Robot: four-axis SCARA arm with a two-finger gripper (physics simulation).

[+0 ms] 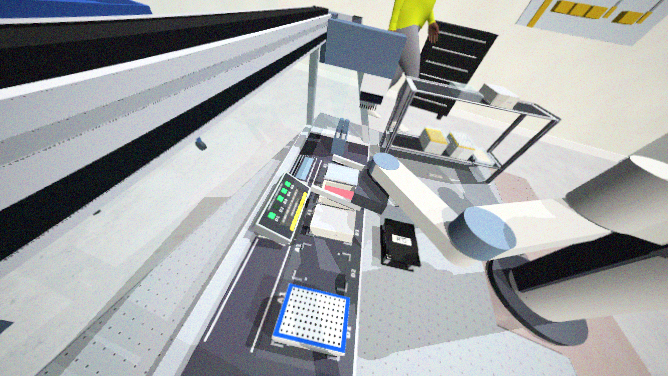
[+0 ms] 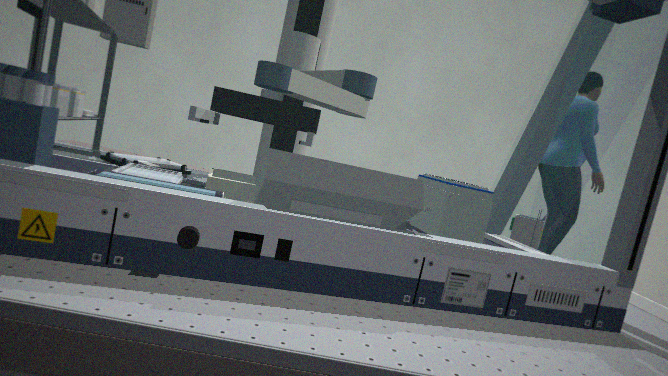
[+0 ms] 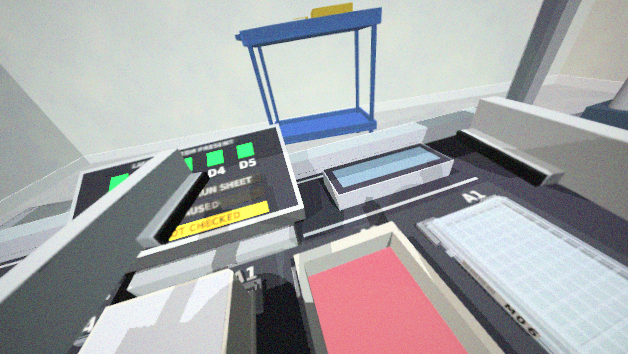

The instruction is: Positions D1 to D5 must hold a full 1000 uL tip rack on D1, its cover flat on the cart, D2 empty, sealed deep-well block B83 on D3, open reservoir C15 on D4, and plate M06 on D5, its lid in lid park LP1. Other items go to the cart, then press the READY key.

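Places are measured from the arm's base along level axes (x back, y right, z up), in metres.
Pixels of known places: gripper, fingertip midpoint: (image 1: 323, 170) (image 2: 251, 126) (image 3: 329, 140); arm's base at its link origin: (image 1: 529, 293).
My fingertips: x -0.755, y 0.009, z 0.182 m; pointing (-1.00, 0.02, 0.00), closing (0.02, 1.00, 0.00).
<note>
Ahead of a thing's pixels: the offset from my fingertips to its top centre. "*": to the spot under its first point.
My gripper (image 1: 322, 172) (image 2: 255, 127) (image 3: 329, 140) is open and empty, above the D4 and D5 end of the deck. Plate M06 {dz -0.098, dx +0.041, dy +0.138 m} (image 1: 341, 174) (image 3: 550, 265) lies on D5; I cannot tell if a lid is on it. The open reservoir {dz -0.081, dx +0.064, dy +0.016 m} (image 1: 338, 192) (image 3: 380, 300) with pink liquid is on D4. The pale deep-well block {dz -0.065, dx +0.088, dy -0.105 m} (image 1: 334, 220) (image 3: 170, 325) is on D3. D2 shows corner marks and a dark patch. The blue-rimmed tip rack (image 1: 315, 317) (image 2: 456, 207) stands on D1. The panel (image 1: 285, 207) (image 3: 285, 175) shows green lamps and a yellow bar reading NOT CHECKED.
A black item {dz -0.114, dx +0.309, dy -0.048 m} (image 1: 400, 252) with a white label lies beside the deck. A shallow tray {* dz -0.108, dx -0.069, dy +0.077 m} (image 3: 392, 190) with a blue inset lies near the panel. A blue trolley (image 3: 310, 25) stands beyond the deck. A metal-framed shelf {* dz +0.172, dx +0.174, dy +0.407 m} (image 1: 409, 90) and people (image 1: 412, 17) (image 2: 567, 135) are in the background.
</note>
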